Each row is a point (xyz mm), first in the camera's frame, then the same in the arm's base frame.
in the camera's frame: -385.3 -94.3 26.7
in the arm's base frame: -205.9 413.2 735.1
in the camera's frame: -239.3 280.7 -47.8
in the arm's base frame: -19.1 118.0 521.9
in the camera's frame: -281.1 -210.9 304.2
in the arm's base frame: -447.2 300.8 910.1
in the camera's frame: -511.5 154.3 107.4
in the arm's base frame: 18.0 254.1 828.9
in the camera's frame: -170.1 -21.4 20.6
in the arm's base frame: -293.3 263.4 588.2
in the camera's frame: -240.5 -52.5 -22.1
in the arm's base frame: -254.5 341.1 602.7
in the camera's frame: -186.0 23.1 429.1
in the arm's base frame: -391.5 24.6 908.2
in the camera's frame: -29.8 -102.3 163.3
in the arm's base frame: -487.8 179.6 629.9
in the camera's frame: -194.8 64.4 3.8
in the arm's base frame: -213.1 223.1 574.5
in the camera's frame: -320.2 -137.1 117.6
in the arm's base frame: -308.1 365.1 774.7
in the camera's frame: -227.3 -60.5 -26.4
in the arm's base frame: -267.1 342.8 592.9
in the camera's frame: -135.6 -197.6 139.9
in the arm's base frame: -476.5 309.2 692.3
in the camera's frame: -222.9 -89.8 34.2
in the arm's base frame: -310.5 329.6 642.8
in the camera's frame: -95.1 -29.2 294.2
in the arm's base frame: -440.1 89.7 758.0
